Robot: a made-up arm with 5 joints. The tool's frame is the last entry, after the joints. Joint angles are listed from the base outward. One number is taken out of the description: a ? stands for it. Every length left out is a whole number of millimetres.
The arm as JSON. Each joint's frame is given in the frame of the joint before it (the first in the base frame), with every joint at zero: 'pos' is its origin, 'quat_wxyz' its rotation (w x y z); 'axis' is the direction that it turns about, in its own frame. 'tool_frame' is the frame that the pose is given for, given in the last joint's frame.
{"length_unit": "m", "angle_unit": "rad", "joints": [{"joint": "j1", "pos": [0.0, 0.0, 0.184], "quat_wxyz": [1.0, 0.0, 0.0, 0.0], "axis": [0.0, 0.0, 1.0]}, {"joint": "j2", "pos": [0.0, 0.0, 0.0], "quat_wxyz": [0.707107, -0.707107, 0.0, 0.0], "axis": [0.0, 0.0, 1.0]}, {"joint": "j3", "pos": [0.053, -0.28, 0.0], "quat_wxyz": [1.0, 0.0, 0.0, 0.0], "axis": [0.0, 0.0, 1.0]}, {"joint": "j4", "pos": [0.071, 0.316, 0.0], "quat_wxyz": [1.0, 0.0, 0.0, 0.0], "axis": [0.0, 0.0, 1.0]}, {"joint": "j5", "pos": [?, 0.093, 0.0], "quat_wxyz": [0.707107, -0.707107, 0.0, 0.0], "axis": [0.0, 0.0, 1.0]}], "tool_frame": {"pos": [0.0, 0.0, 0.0], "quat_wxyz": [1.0, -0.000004, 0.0, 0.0]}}
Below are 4 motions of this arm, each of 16 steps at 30 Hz.
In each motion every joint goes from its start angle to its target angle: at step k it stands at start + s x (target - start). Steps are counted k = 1, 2, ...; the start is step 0. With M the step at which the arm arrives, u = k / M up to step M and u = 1 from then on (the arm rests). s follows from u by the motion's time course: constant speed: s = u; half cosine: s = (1 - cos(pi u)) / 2; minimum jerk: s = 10 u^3 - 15 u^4 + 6 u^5.
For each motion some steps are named. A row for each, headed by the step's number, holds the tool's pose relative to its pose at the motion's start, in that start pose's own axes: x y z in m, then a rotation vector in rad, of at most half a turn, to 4 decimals.
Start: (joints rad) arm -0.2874 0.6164 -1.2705 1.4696 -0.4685
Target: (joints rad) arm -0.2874 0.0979 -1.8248 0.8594 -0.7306
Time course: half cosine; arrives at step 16
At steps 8, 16:
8: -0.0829 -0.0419 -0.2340 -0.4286 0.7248 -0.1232
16: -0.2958 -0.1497 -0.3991 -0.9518 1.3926 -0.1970

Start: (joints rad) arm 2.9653 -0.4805 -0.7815 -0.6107 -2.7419
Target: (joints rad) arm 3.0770 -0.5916 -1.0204 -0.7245 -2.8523
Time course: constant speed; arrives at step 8
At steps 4, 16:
4: -0.0617 0.0423 -0.0186 -0.1320 -0.1974 -0.0322
16: -0.1223 0.0779 -0.0514 -0.2478 -0.4033 -0.0510

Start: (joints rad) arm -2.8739 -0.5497 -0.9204 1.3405 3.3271
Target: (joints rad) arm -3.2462 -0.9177 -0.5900 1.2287 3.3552
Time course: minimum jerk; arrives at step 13
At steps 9, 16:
9: 0.0656 -0.0856 0.0112 0.0335 -0.1317 0.3255
16: 0.0809 -0.0986 0.0162 0.0449 -0.1599 0.3929

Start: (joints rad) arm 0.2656 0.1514 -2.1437 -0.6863 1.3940
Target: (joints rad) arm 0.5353 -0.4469 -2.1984 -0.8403 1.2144
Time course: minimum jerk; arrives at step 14
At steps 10, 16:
10: 0.0672 -0.3449 -0.0880 0.6707 0.1453 0.0861
16: 0.0929 -0.3905 -0.1203 0.7757 0.1948 0.1067

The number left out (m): 0.073
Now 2 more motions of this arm.
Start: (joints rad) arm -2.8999 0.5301 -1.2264 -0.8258 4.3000
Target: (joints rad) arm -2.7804 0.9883 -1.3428 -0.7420 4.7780
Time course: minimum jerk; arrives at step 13
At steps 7, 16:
7: 0.0857 -0.1003 0.0246 0.2163 0.1316 0.2603
16: 0.1508 -0.1796 0.0215 0.4019 0.1894 0.4391

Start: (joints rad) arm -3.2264 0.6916 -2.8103 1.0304 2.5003
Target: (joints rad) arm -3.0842 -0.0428 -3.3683 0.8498 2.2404
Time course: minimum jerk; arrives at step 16
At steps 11, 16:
11: 0.0089 0.0090 -0.6168 0.7312 -0.9696 -0.1713
16: 0.0841 0.0412 -0.7294 0.9180 -1.1612 -0.1716

